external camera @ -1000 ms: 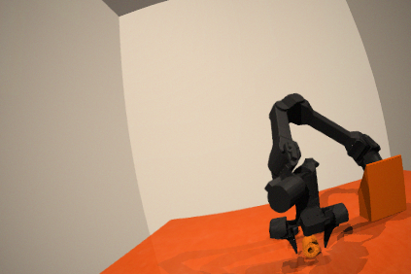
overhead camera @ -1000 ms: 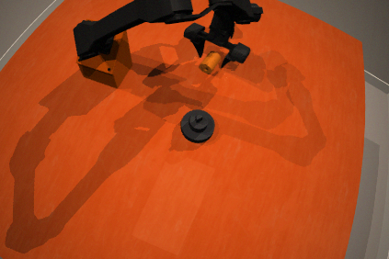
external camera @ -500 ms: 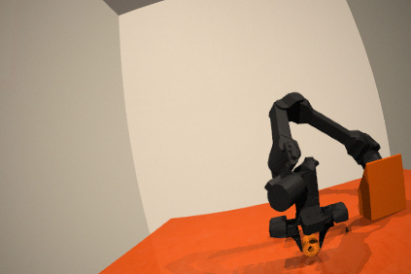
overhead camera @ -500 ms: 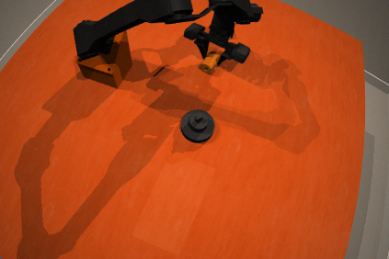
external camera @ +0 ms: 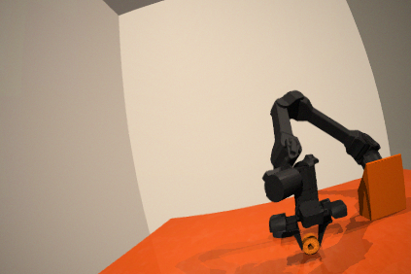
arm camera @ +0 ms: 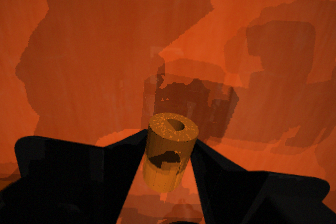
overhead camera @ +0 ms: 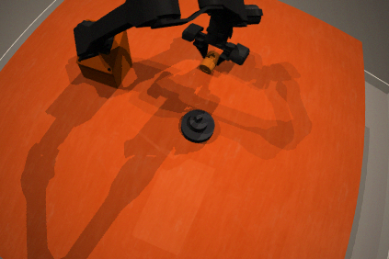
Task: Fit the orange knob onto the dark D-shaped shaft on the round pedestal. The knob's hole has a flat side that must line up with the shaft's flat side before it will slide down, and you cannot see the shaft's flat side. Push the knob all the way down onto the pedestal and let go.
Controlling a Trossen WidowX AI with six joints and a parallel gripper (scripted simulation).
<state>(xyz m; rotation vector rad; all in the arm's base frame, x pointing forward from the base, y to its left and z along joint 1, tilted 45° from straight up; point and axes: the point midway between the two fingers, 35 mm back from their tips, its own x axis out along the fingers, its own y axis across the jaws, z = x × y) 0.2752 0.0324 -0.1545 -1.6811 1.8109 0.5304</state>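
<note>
Now: gripper tip 21 cm to the left of the dark round pedestal, 3 cm short of it and 2 cm below it. From my gripper tip the other things lie so: orange knob (1 cm to the right, 1 cm above).
</note>
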